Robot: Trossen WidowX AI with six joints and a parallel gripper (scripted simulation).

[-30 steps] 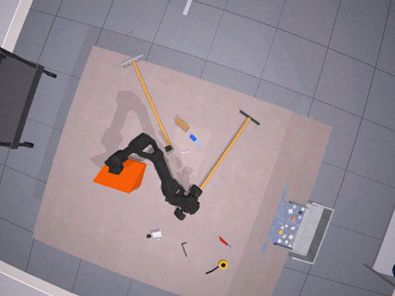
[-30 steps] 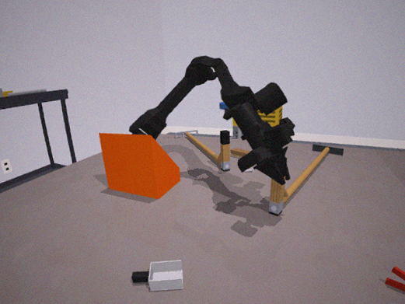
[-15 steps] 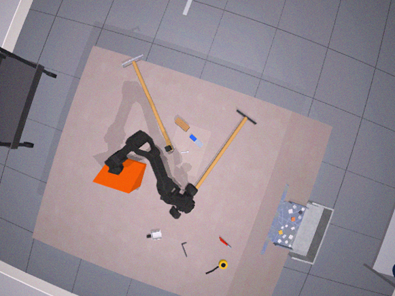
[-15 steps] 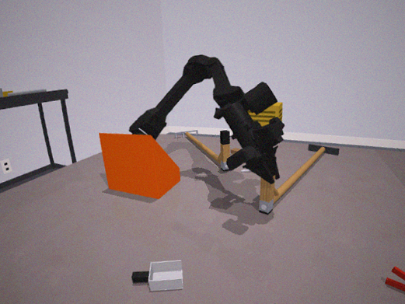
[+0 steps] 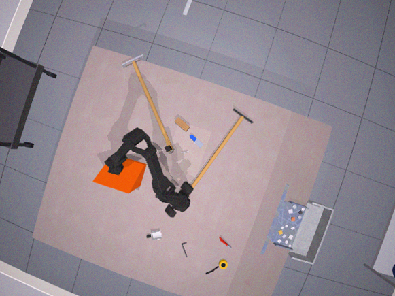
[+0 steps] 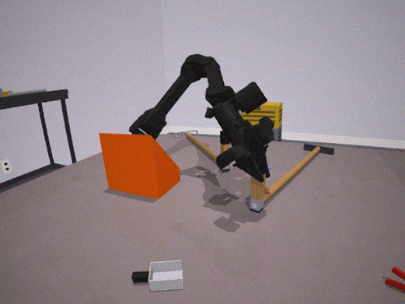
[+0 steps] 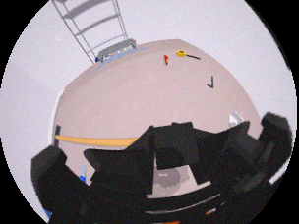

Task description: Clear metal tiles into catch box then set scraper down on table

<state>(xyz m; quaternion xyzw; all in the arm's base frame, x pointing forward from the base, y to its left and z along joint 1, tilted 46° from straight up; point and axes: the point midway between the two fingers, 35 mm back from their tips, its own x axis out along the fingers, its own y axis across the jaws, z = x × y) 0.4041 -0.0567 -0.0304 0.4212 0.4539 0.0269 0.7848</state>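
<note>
Now: gripper tip 270 mm to the right of the long scraper, 80 mm short of it and 30 mm above it. Round my gripper tip: wooden block 410 mm to the left, 150 mm behind, 80 mm below; blue tool 340 mm to the left, 90 mm below, 50 mm behind; hex key 300 mm to the right, 90 mm below, 50 mm ahead.
</note>
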